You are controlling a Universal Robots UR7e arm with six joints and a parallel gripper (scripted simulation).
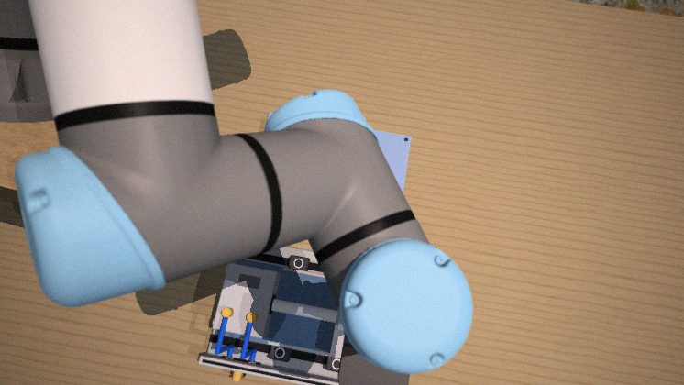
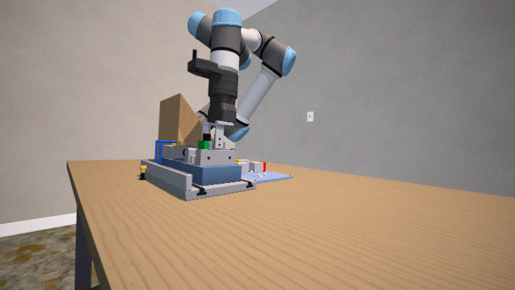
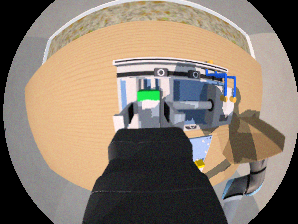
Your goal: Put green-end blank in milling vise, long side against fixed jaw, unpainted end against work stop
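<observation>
My gripper is now 20 mm above the green-ended blank. From my hand the other things lie so: work stop rod (50 mm to the left, 30 mm below); fixed jaw (40 mm below, 30 mm ahead); hose block (170 mm behind, 40 mm below).
</observation>
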